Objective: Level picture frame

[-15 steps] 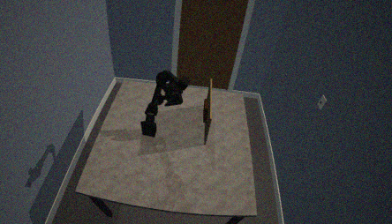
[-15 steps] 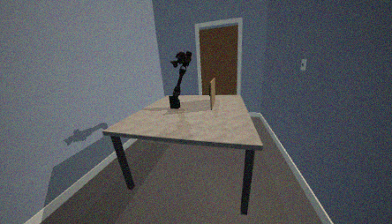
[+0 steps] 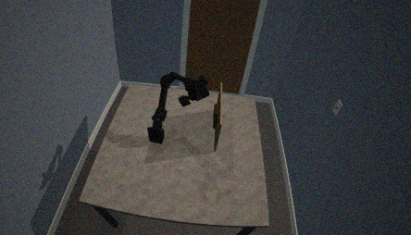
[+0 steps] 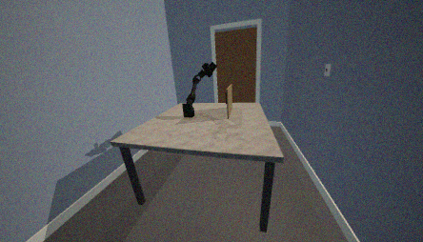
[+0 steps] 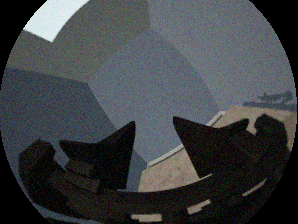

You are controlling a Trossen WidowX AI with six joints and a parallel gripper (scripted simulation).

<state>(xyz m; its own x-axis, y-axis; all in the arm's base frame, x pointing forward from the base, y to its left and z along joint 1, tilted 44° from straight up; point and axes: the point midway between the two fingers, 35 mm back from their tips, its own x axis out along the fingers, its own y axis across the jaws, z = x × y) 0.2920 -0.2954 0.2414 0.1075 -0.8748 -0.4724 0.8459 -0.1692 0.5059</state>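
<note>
Now: gripper tip 140 mm short of the picture frame, 300 mm to the right of it and 360 mm above it. Round my gripper tip: wall panel 150 mm ahead, 320 mm to the left, 370 mm below.
</note>
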